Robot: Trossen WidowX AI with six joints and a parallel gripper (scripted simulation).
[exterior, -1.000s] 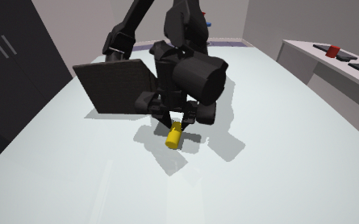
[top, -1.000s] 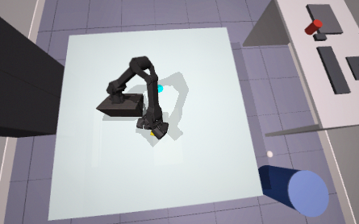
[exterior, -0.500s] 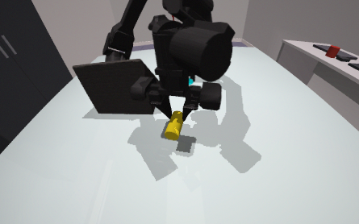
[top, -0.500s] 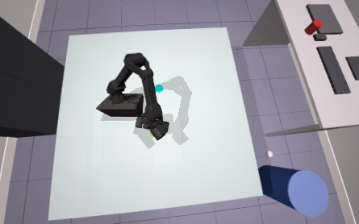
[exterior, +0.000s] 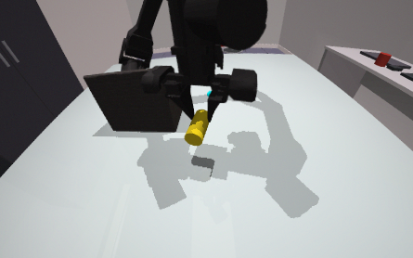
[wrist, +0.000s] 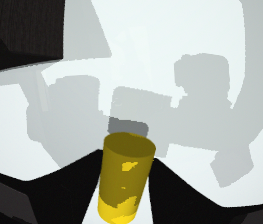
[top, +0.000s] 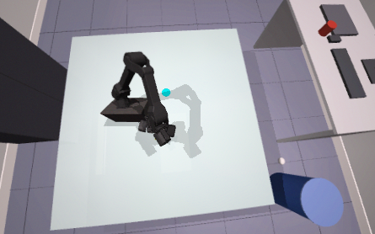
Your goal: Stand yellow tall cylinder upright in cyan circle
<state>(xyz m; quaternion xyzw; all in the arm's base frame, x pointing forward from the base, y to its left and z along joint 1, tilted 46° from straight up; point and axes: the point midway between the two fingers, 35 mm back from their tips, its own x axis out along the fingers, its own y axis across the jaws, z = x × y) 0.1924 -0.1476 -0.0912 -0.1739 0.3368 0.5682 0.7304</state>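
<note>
My gripper tip is 20 mm to the left of the yellow tall cylinder and 10 mm past it. Round my gripper tip: cyan circle: 290 mm to the left, 110 mm below, 50 mm ahead.
</note>
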